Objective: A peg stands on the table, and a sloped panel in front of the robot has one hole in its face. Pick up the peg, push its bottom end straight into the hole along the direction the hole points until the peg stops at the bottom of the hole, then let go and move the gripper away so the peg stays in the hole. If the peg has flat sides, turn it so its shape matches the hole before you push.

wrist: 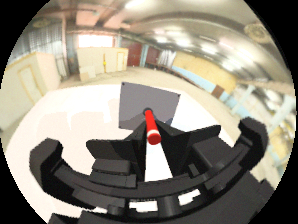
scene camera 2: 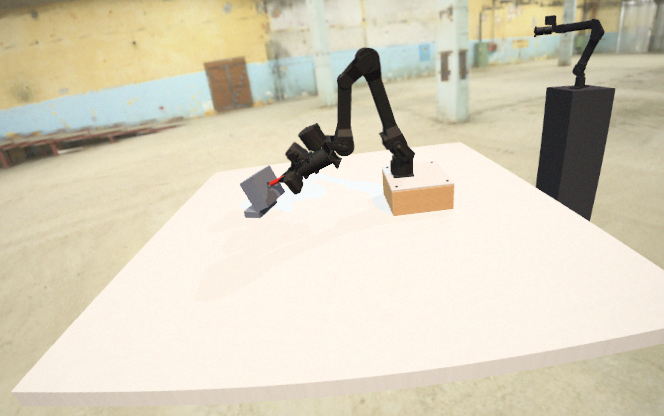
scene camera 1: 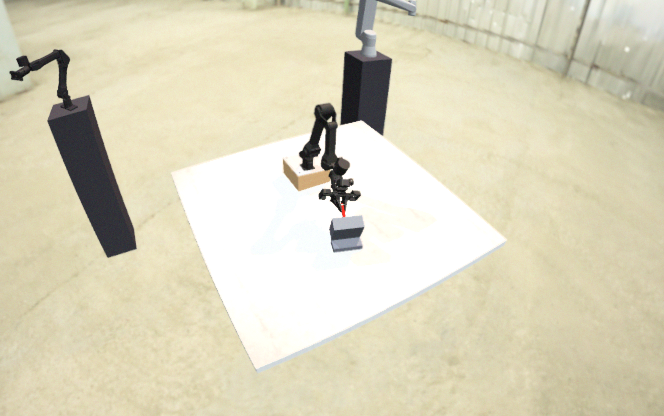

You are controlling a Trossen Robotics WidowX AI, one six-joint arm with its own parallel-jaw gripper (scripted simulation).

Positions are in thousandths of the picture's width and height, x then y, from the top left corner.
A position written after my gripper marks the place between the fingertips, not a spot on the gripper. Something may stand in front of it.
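Observation:
A thin red peg is held in my gripper (scene camera 2: 421, 431). That same gripper is visible to me in scene camera 1 (scene camera 1: 517, 511). My gripper appears in the wrist view (wrist: 505, 551) too, and there I also see a grey sloped panel (wrist: 451, 440).

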